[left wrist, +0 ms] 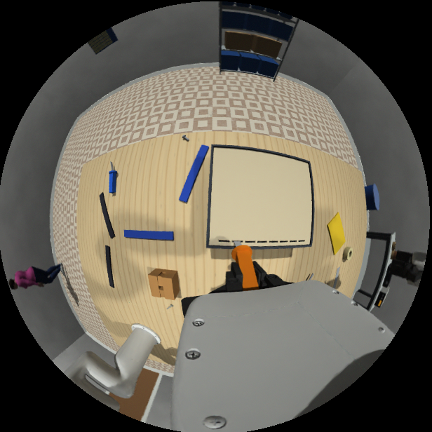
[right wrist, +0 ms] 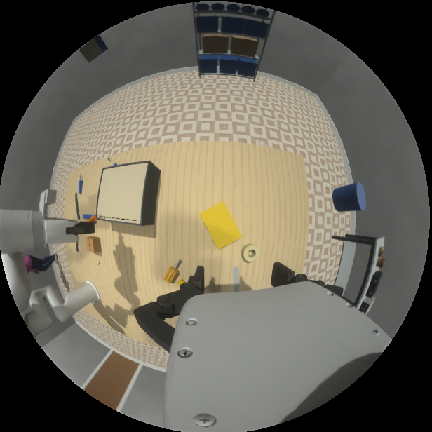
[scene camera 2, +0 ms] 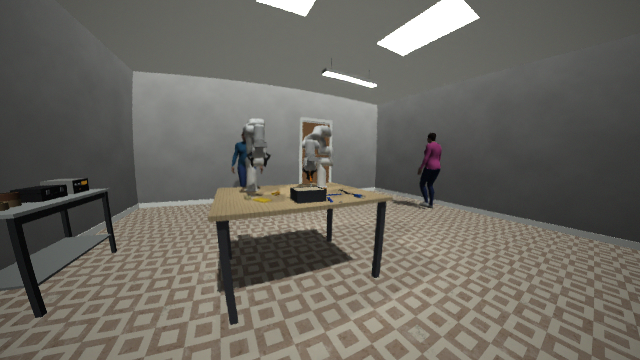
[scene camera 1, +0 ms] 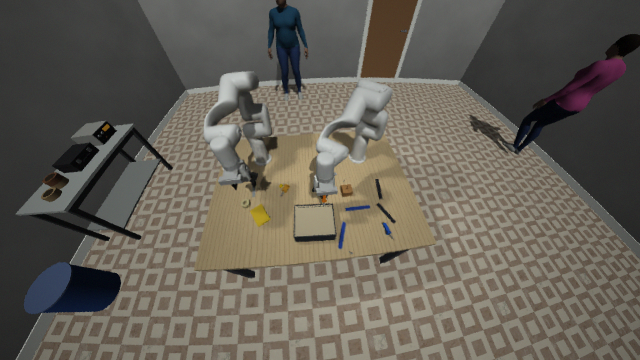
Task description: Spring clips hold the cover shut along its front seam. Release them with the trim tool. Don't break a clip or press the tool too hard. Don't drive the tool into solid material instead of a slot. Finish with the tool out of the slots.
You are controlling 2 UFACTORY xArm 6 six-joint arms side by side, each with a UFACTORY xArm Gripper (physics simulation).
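Pixels of known places: left gripper, fingertip midpoint: [scene camera 2: 309,179] [scene camera 1: 323,196]; right gripper, fingertip midpoint: [scene camera 2: 258,166] [scene camera 1: 245,186]; left arm's base, link origin: [scene camera 1: 357,157]; right arm's base, link origin: [scene camera 2: 252,190] [scene camera 1: 263,159].
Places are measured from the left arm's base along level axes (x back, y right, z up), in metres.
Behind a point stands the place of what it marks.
The box with its cream cover [scene camera 1: 314,220] {x -0.544, y 0.272, z 0.079 m} [left wrist: 260,195] [right wrist: 122,192] sits on the table; a row of dark slots [left wrist: 270,242] runs along the cover's edge nearest the arms. My left gripper [scene camera 1: 324,194] {x -0.425, y 0.232, z 0.133 m} [left wrist: 242,272] is shut on the orange trim tool [left wrist: 244,256] [right wrist: 92,219]. The tool's grey tip is at the left part of the slot row in the left wrist view; I cannot tell whether it is inside a slot or above it. The clips themselves are hidden. My right gripper [scene camera 1: 244,185] {x -0.459, y 0.615, z 0.237 m} [right wrist: 239,276] is open and empty, above the table away from the box.
A brown block [scene camera 1: 346,190] {x -0.323, y 0.094, z 0.043 m} [left wrist: 164,284], blue bars [left wrist: 149,235] [left wrist: 194,174], black bars [left wrist: 107,215] [left wrist: 109,266] and a blue screwdriver [left wrist: 112,181] lie on one side. A yellow sheet [right wrist: 220,225], cream ring [right wrist: 244,252] and yellow-handled tool [right wrist: 172,273] lie on the other.
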